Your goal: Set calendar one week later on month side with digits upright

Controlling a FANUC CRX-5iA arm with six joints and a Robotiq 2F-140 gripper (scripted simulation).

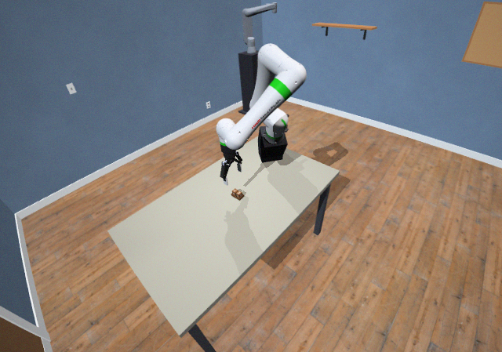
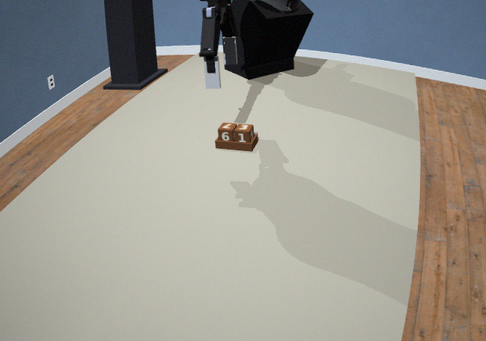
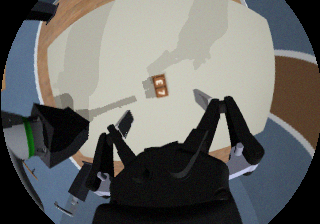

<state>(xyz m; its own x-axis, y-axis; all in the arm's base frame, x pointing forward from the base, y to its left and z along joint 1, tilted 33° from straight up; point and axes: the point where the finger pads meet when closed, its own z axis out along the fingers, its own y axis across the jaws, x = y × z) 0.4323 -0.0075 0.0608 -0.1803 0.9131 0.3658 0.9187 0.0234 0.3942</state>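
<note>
Right now the brown wooden tray is 2 cm to the left of my hand and 16 cm below it.
</note>
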